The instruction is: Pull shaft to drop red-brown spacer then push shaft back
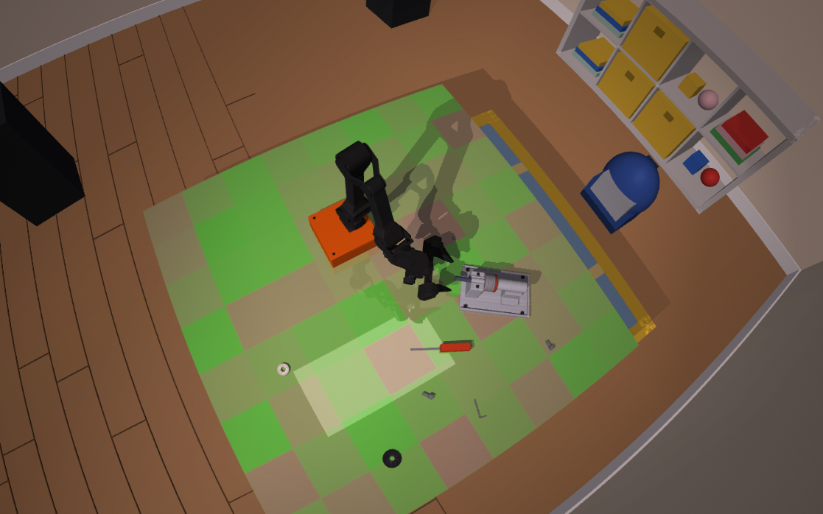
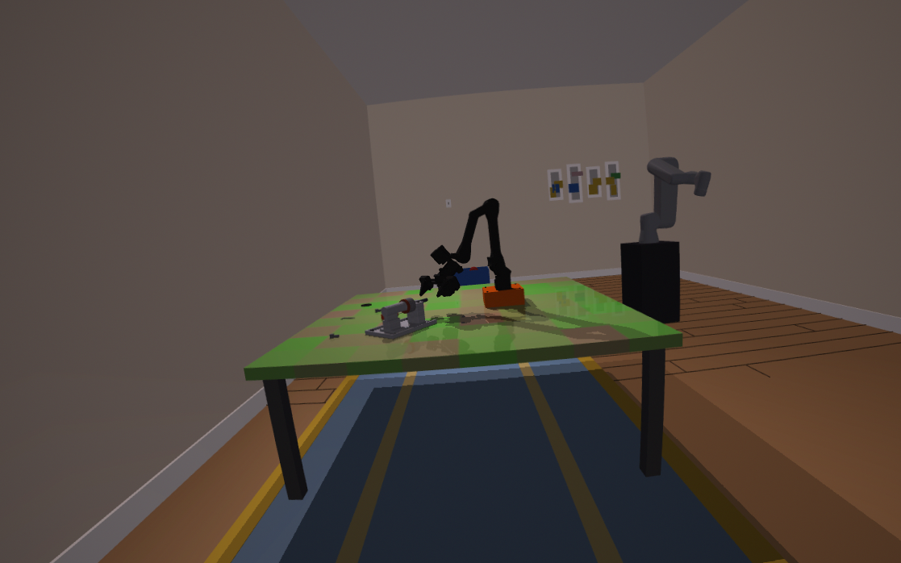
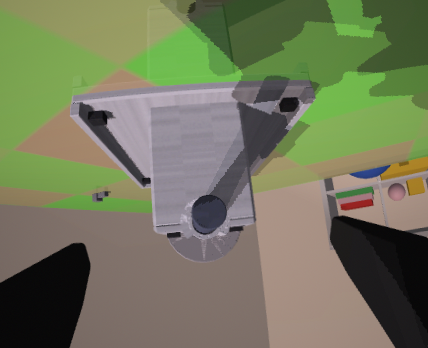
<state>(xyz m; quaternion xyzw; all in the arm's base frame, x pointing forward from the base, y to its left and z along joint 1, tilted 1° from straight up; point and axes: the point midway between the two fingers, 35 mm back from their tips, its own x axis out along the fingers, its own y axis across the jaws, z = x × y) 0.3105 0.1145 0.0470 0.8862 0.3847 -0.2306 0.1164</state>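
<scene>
The dark shaft is 70 mm ahead of my gripper tip, 80 mm to the left of it and 10 mm below it. Also, from my gripper tip: red-brown spacer 90 mm ahead, 100 mm to the left, 10 mm below.
</scene>
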